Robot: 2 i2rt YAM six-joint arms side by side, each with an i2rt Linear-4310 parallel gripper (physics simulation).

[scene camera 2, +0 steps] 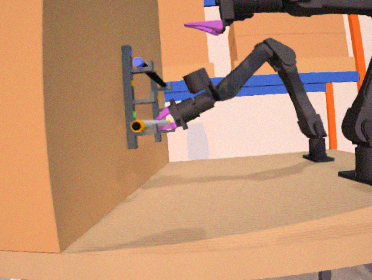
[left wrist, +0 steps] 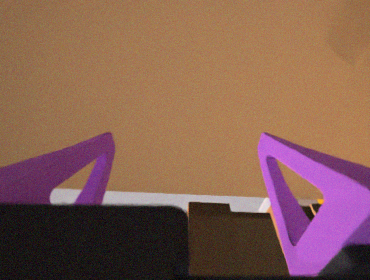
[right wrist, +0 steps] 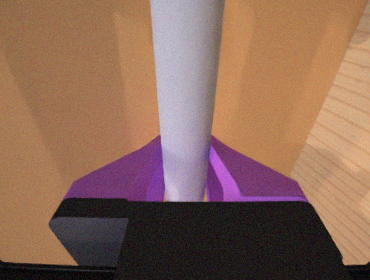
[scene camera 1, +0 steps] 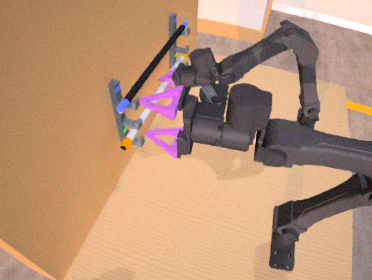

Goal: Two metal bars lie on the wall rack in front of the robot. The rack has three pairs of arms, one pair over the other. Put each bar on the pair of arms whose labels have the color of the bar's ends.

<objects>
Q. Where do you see a brown wall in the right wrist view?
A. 85,85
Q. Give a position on a brown wall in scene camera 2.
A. At 72,164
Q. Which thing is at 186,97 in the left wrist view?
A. A brown wall.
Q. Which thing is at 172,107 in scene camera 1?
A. The left gripper.
</objects>
